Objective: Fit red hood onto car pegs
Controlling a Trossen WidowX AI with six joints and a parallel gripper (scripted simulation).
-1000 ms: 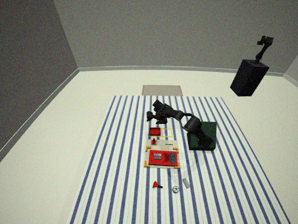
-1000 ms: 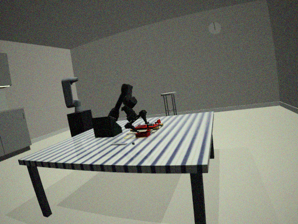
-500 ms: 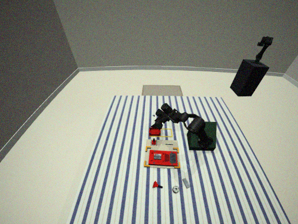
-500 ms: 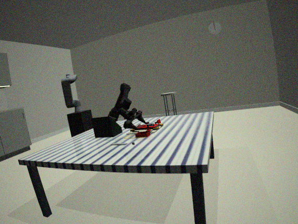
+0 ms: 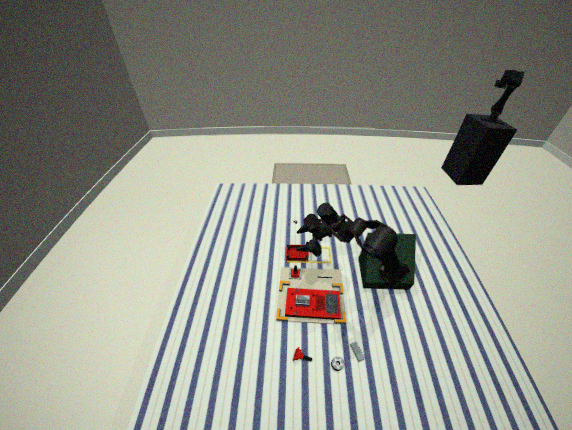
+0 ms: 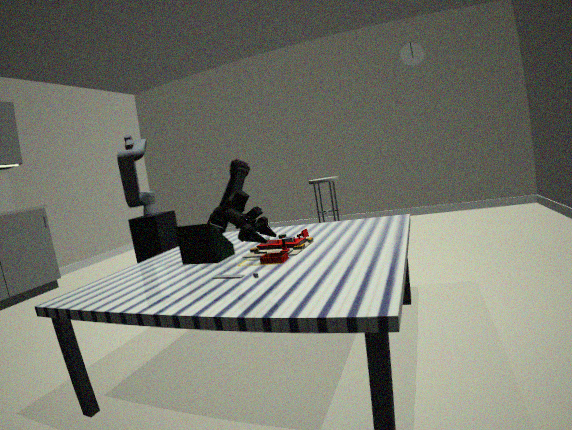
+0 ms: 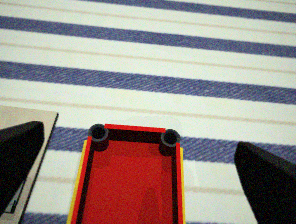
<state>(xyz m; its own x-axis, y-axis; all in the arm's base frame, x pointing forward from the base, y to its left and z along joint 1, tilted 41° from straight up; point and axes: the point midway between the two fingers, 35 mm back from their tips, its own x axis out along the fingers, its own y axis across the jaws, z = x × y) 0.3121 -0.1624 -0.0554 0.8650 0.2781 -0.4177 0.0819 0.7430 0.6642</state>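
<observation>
Now: gripper tip 80 mm above the red hood. From my gripper tip the other things lie so: grey bar (170 mm to the right, 120 mm behind, 90 mm below); grey engine block (240 mm to the left, 60 mm below, 10 mm behind).
</observation>
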